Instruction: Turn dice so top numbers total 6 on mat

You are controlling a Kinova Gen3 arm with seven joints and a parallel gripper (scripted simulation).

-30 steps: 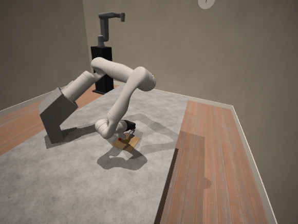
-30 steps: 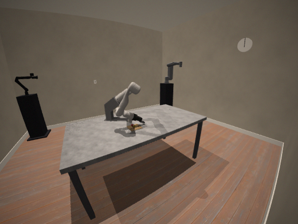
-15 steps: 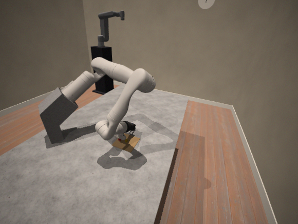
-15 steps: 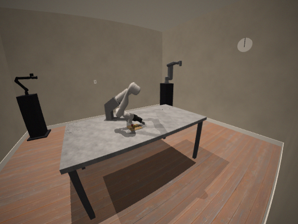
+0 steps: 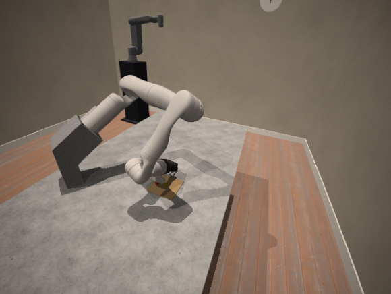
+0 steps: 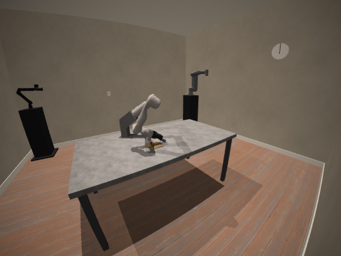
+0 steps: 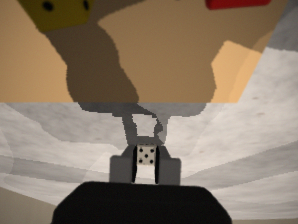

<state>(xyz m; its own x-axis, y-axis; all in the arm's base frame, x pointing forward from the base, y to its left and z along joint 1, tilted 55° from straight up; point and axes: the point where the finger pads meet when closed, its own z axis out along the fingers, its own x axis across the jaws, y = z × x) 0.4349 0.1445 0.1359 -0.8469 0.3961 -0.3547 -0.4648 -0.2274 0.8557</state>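
The white die is 1 cm to the left of my hand and 1 cm below it. The rest, counted from my hand: tan mat (13 cm to the right, 2 cm below, 2 cm ahead); red die (13 cm to the right, 2 cm behind, 1 cm below); yellow die (13 cm to the right, 2 cm ahead, 1 cm below).
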